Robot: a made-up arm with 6 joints. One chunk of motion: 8 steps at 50 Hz.
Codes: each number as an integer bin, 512 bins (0 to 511) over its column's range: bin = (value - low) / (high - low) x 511, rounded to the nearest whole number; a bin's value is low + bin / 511 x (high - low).
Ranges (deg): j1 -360.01..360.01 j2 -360.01..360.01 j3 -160..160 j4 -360.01..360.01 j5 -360.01..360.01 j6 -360.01..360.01
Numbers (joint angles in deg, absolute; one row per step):
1: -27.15 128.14 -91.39 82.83 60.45 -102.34
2: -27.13 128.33 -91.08 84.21 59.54 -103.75
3: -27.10 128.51 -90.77 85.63 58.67 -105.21
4: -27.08 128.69 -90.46 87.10 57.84 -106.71
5: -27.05 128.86 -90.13 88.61 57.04 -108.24
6: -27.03 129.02 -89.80 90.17 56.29 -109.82
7: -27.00 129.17 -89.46 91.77 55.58 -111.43
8: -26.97 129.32 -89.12 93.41 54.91 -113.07
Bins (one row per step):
1: 236 346 110 314 298 183
2: 236 347 110 315 298 182
3: 236 347 111 316 297 181
4: 236 347 111 317 297 180
5: 236 347 112 318 296 179
6: 236 347 112 319 295 178
7: 236 347 113 321 295 176
8: 236 347 113 322 294 175

